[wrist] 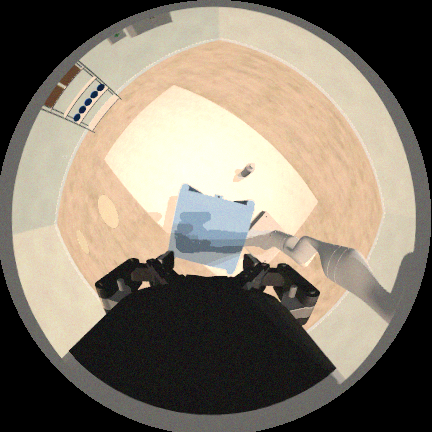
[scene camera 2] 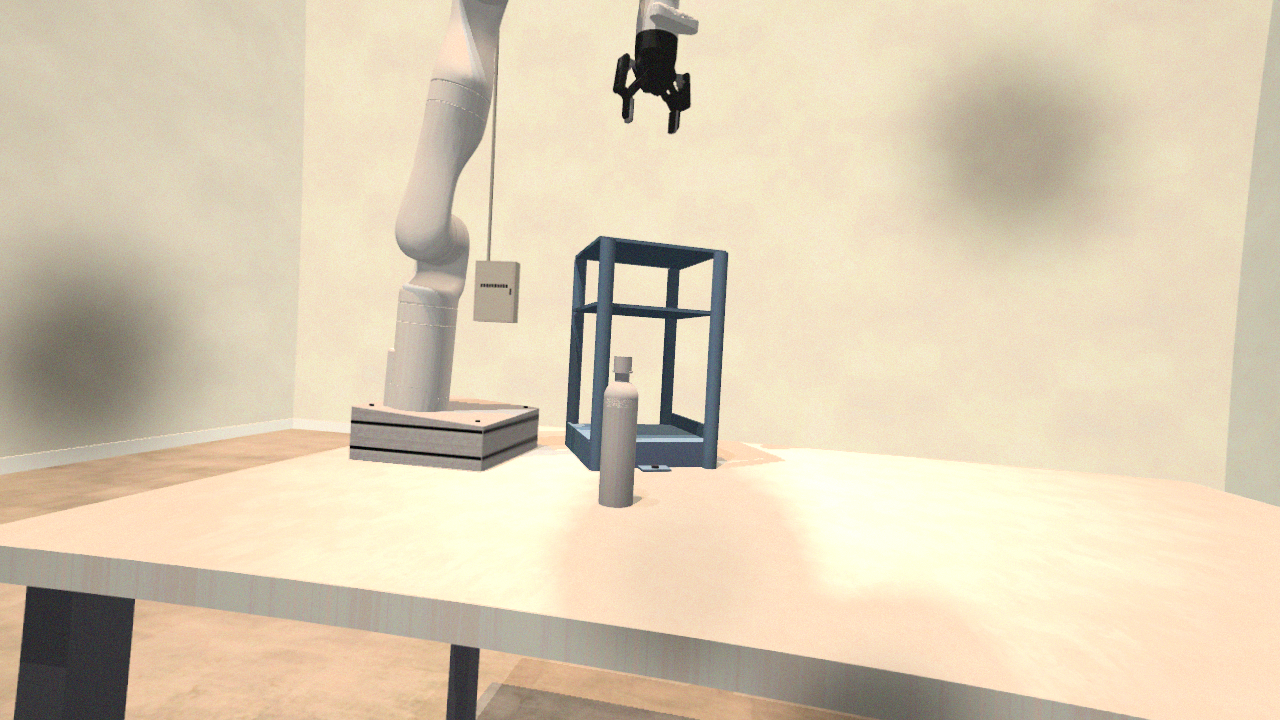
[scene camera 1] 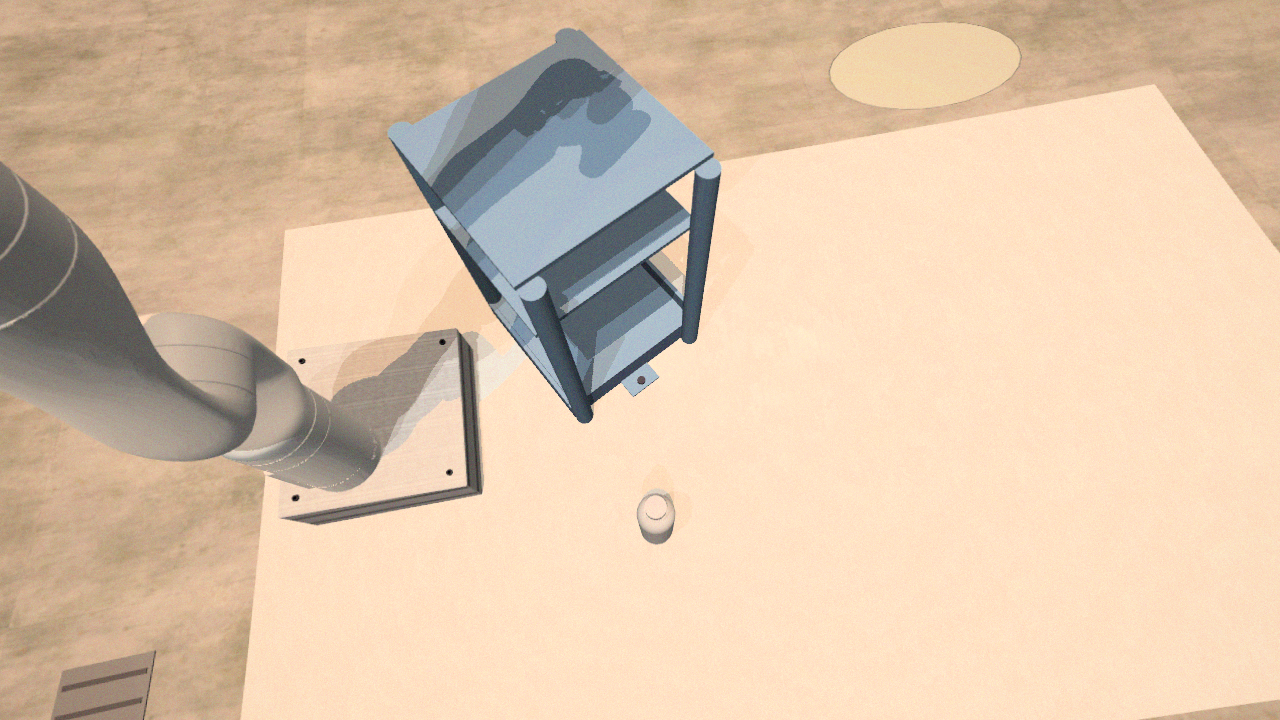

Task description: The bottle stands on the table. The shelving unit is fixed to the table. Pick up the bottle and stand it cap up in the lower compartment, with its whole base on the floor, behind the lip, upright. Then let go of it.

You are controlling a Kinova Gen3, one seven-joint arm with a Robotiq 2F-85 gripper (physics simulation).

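Places are measured from the arm's base along level axes (x ahead, y left, z up), in centimetres.
Pixels of known places: gripper, fingertip midpoint: (wrist: 207,260) (scene camera 2: 650,128); arm's base, link origin: (wrist: 275,237) (scene camera 2: 419,407) (scene camera 1: 343,455).
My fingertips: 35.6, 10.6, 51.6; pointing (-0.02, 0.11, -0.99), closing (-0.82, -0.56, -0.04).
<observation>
Ahead of a thing's pixels: the offset from my fingertips to its top centre, as dx, dy, dz. "spot": to the spot under its first point. Level surfaces: height alone.
The grey bottle @(+0.6, -29.8, -41.1) (scene camera 1: 656,517) (scene camera 2: 617,447) (wrist: 246,171) stands upright, cap up, on the table @(dz -59.8) (scene camera 1: 895,447) (scene camera 2: 358,537) (wrist: 165,135), in front of the shelving unit. The blue shelving unit @(+0.1, +2.5, -22.0) (scene camera 1: 704,259) (scene camera 2: 718,358) (wrist: 215,220) has a top board, a middle shelf and a lower compartment with a low front lip @(spot: +4.5, -7.2, -59.1) (scene camera 1: 637,368) (scene camera 2: 662,452). My gripper (scene camera 2: 650,125) (wrist: 207,260) is open and empty, pointing down, high above the shelving unit and well away from the bottle. The gripper does not show in scene camera 1.
The arm's base plate (scene camera 1: 393,420) (scene camera 2: 420,438) sits left of the shelving unit, close beside it. A small blue tab @(spot: +4.4, -9.2, -59.0) (scene camera 1: 640,380) (scene camera 2: 654,468) with a screw lies at the unit's front foot. Corner posts flank the unit's open front. A wall box (scene camera 2: 496,291) hangs behind.
</observation>
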